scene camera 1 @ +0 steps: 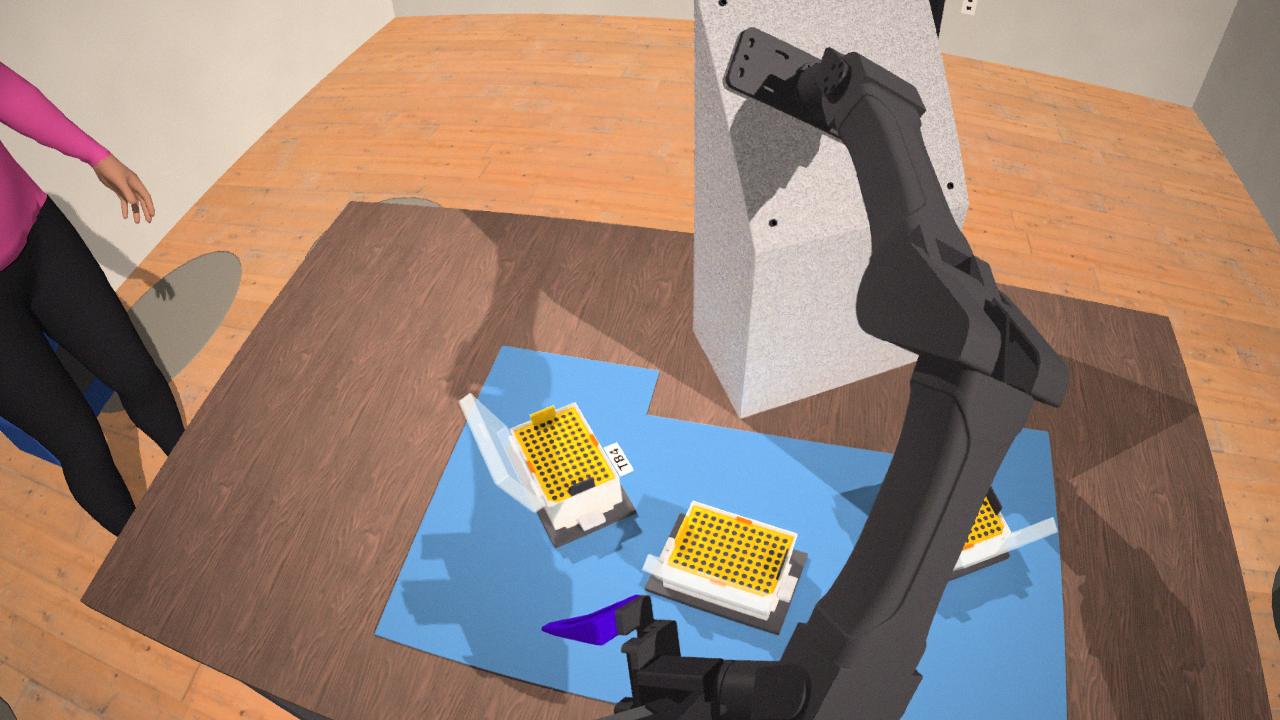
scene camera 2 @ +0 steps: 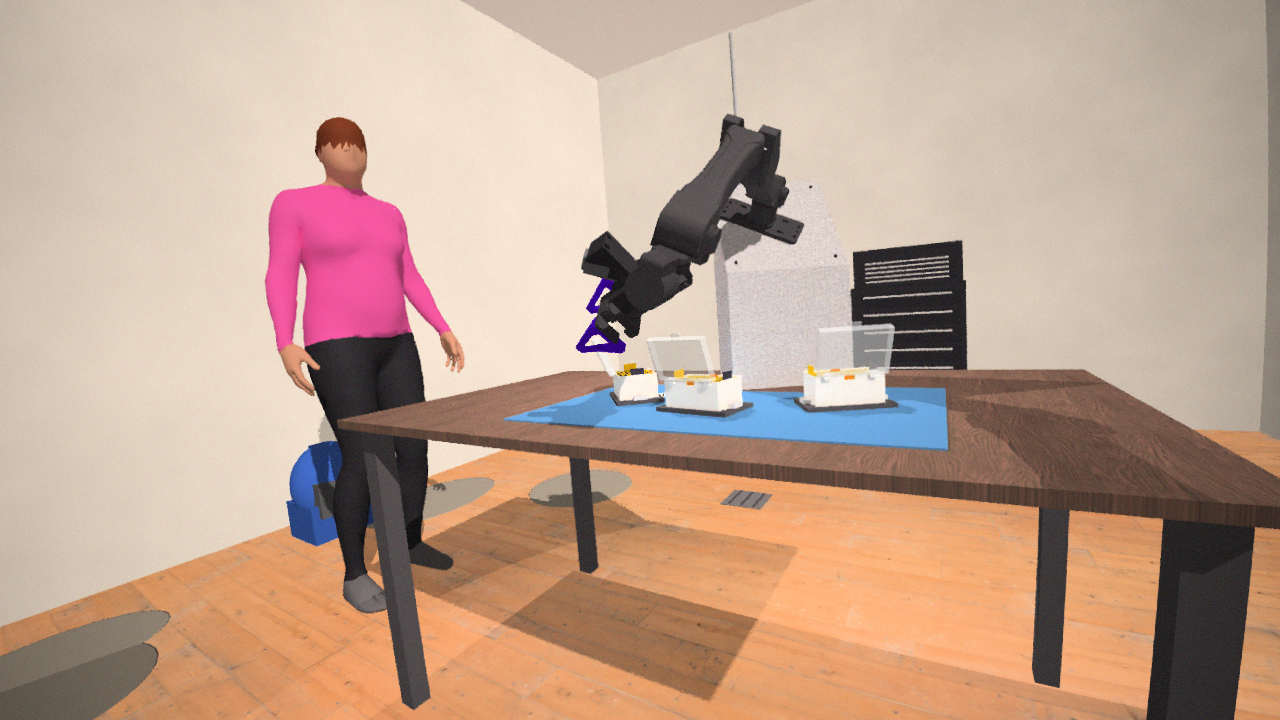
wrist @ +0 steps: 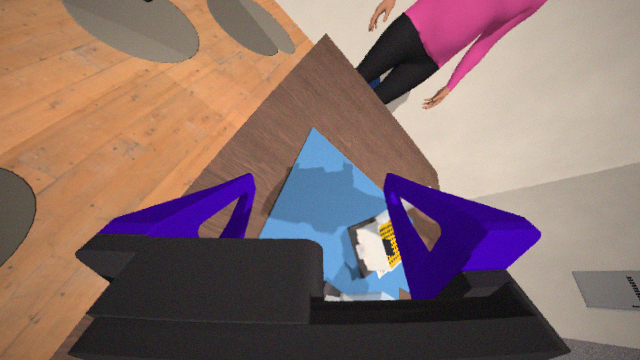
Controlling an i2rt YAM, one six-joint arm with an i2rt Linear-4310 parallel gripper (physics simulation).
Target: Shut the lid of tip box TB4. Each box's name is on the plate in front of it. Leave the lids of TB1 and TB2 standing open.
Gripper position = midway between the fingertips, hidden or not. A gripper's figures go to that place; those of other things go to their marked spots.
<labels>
The gripper (scene camera 1: 555, 680): 0.62 m from the lens. A blue mat (scene camera 1: 482, 577): 0.86 m from the lens.
</labels>
